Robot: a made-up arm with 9 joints.
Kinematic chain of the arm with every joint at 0, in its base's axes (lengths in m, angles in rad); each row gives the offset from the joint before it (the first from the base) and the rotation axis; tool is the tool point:
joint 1: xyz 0 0 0.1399 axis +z
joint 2: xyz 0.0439 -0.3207 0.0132 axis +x
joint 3: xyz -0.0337 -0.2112 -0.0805 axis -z
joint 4: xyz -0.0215 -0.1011 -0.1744 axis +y
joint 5: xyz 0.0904 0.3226 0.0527 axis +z
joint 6: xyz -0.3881 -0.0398 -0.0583 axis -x
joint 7: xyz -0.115 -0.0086 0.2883 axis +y
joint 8: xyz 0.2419 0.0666 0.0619 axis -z
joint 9: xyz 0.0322 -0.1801 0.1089 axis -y
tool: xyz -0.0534 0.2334 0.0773
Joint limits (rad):
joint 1: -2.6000..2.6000
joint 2: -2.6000..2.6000
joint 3: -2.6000..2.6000
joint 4: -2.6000..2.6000
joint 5: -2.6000..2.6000
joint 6: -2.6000..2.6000
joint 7: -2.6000..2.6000
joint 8: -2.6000..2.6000
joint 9: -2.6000..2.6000
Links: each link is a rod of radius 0.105 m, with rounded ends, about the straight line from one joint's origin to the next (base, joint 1, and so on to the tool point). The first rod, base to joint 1, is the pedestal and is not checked.
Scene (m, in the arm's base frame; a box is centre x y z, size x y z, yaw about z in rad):
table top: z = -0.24
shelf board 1: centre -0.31 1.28 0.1 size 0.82 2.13 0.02 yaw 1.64
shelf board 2: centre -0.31 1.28 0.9 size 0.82 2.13 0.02 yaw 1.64
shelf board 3: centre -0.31 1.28 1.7 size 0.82 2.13 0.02 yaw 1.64
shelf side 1: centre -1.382 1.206 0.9 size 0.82 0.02 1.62 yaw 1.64
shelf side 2: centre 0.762 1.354 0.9 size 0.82 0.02 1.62 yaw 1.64
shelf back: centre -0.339 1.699 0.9 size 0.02 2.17 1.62 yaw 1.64
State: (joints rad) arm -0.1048 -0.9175 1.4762 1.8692 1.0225 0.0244 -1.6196 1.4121 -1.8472
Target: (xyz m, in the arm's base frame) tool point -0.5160 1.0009 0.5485
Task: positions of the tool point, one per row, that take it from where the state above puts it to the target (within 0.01 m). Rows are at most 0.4 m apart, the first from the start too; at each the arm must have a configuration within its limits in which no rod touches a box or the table.
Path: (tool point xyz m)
1: -0.7570 -0.7716 0.6856
2: -0.9676 -0.4931 0.6705
3: -1.0799 -0.1640 0.6519
4: -1.0844 0.1822 0.6301
5: -0.9827 0.5115 0.6054
6: -0.7864 0.7929 0.5780
7: -0.5160 1.0009 0.5485

